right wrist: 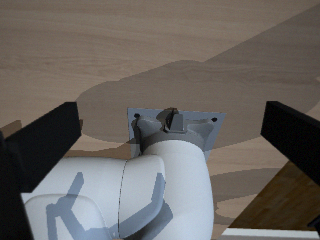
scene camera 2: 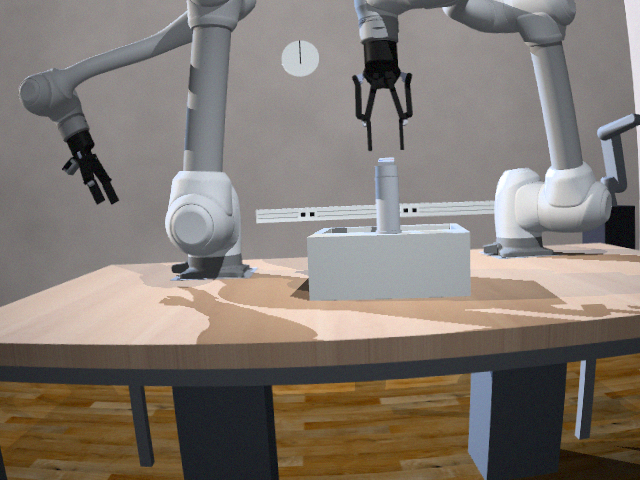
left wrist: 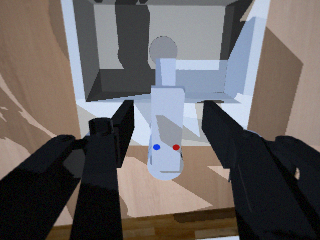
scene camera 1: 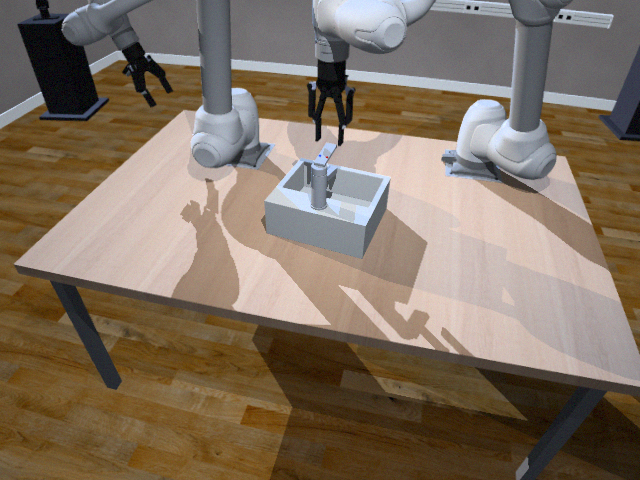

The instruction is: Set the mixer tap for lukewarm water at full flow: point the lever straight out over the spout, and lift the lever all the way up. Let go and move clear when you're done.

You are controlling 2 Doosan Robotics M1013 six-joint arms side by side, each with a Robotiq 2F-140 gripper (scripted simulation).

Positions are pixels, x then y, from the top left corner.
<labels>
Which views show my left gripper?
Scene camera 2, the left wrist view and scene camera 1 only.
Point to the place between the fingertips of my left gripper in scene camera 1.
329, 141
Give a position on a mixer tap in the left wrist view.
At 165, 68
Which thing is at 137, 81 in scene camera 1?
My right gripper.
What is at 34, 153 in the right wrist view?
My right gripper.
</labels>
